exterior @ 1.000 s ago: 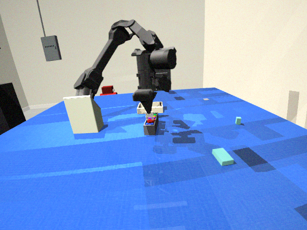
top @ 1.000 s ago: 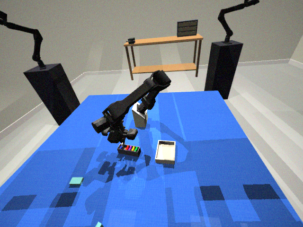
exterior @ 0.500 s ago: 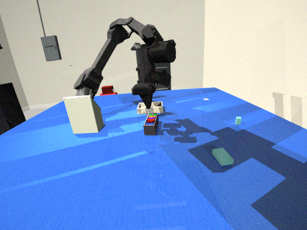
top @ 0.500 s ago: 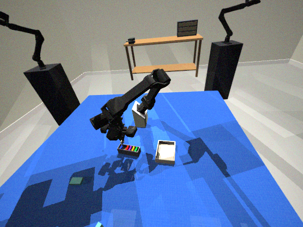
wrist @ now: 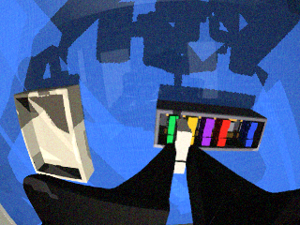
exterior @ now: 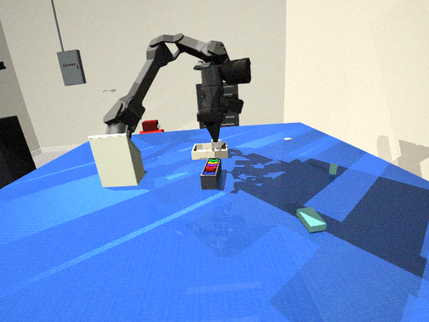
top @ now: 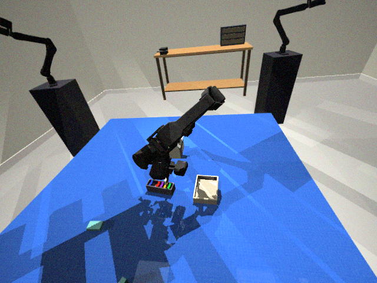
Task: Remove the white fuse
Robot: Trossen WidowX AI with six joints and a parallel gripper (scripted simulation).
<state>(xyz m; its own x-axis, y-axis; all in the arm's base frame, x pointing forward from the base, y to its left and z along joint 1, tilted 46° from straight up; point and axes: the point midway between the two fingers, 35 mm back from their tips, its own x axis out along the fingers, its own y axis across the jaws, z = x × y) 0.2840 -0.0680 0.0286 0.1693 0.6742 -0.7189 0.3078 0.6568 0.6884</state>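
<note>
Now: gripper tip 170 mm to the right of the beige tray and 90 mm above it. Round my gripper tip: white fuse: 10 mm below; small green block: 320 mm ahead, 120 mm to the right, 80 mm below; pale green flat block: 290 mm to the right, 130 mm ahead, 90 mm below.
</note>
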